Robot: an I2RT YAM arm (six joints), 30 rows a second.
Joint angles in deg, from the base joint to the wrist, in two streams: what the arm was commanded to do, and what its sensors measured. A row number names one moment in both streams.
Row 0, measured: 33.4 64.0 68.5 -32.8 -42.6 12.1
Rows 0 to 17, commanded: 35.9 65.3 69.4 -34.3 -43.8 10.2; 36.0 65.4 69.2 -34.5 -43.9 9.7; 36.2 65.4 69.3 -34.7 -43.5 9.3; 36.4 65.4 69.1 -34.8 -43.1 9.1; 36.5 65.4 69.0 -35.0 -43.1 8.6; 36.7 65.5 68.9 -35.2 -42.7 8.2; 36.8 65.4 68.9 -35.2 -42.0 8.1; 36.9 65.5 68.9 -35.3 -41.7 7.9; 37.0 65.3 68.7 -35.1 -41.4 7.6; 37.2 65.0 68.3 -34.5 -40.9 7.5; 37.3 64.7 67.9 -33.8 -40.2 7.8; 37.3 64.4 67.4 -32.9 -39.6 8.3; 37.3 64.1 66.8 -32.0 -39.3 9.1; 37.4 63.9 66.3 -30.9 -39.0 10.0; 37.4 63.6 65.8 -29.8 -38.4 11.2; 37.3 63.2 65.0 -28.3 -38.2 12.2; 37.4 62.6 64.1 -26.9 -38.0 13.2; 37.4 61.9 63.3 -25.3 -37.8 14.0
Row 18, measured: 35.2 62.2 67.3 -30.6 -39.7 11.4
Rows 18 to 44, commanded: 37.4 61.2 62.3 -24.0 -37.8 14.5; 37.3 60.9 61.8 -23.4 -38.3 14.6; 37.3 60.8 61.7 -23.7 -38.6 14.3; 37.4 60.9 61.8 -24.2 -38.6 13.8; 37.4 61.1 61.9 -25.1 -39.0 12.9; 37.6 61.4 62.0 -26.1 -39.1 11.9; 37.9 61.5 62.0 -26.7 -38.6 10.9; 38.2 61.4 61.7 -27.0 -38.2 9.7; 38.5 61.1 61.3 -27.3 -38.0 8.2; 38.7 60.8 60.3 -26.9 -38.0 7.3; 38.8 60.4 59.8 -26.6 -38.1 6.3; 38.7 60.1 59.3 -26.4 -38.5 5.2; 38.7 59.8 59.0 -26.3 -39.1 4.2; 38.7 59.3 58.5 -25.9 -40.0 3.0; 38.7 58.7 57.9 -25.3 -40.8 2.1; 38.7 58.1 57.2 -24.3 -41.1 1.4; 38.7 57.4 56.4 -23.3 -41.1 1.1; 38.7 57.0 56.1 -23.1 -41.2 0.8; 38.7 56.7 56.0 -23.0 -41.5 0.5; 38.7 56.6 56.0 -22.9 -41.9 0.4; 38.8 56.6 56.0 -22.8 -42.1 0.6; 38.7 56.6 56.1 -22.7 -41.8 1.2; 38.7 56.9 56.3 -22.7 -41.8 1.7; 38.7 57.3 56.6 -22.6 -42.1 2.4; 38.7 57.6 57.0 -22.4 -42.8 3.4; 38.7 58.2 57.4 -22.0 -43.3 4.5; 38.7 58.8 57.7 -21.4 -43.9 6.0
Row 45, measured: 36.0 55.1 59.0 -15.7 -39.0 5.6
